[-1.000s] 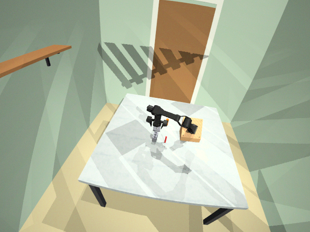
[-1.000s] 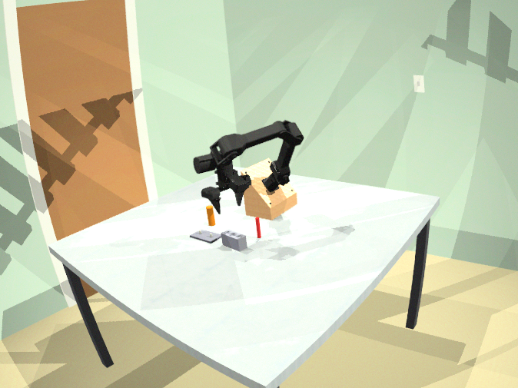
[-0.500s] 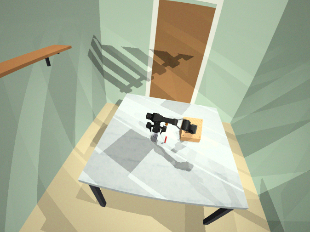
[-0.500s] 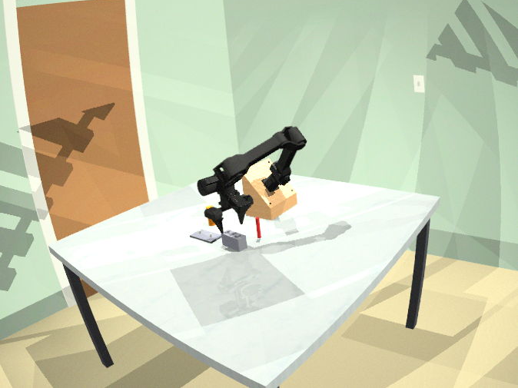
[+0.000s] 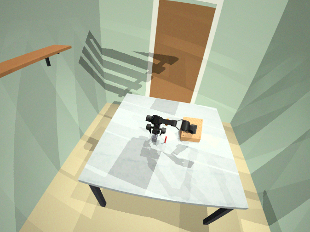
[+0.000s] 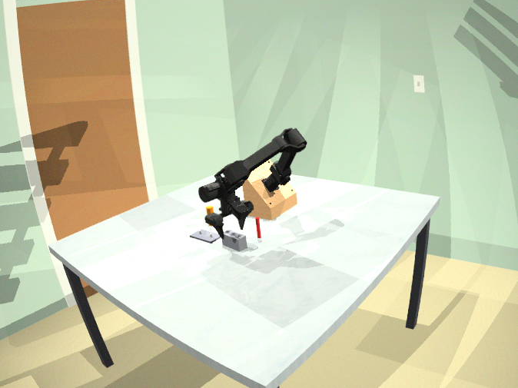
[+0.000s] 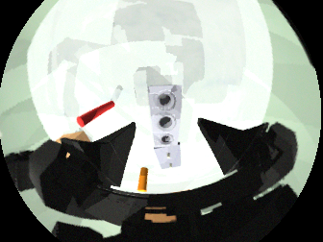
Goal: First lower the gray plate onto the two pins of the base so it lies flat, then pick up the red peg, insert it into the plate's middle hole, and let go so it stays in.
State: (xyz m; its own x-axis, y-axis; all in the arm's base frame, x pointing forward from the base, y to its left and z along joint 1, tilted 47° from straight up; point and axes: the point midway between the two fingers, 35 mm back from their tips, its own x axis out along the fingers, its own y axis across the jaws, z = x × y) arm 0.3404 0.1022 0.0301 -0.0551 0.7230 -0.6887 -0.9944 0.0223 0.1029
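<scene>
My gripper tip is now 10 mm above the gray plate. From my gripper tip the other things lie so: orange peg 100 mm behind, 220 mm to the right, 10 mm below; red peg 110 mm behind, 30 mm to the left, 10 mm below; base 160 mm to the right, 40 mm below.
</scene>
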